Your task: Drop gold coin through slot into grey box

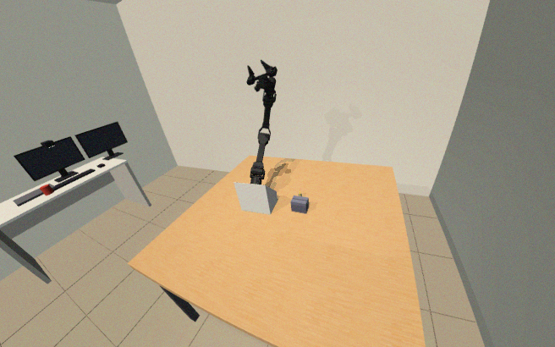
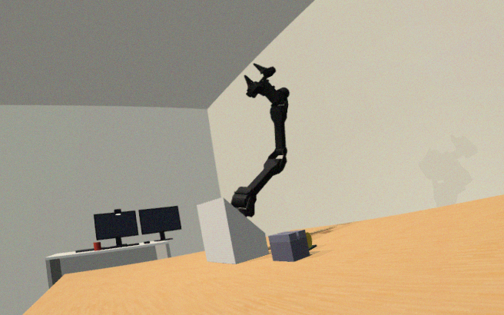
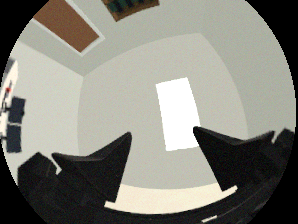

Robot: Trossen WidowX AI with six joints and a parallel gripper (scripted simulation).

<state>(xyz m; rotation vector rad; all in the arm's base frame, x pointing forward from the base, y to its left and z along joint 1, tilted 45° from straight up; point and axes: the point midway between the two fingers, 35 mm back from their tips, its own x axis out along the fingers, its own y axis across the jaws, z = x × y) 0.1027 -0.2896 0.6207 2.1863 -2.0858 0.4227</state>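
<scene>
Right now the gold coin is 77 cm below my gripper tip, 25 cm ahead of it and 8 cm to the right of it.
</scene>
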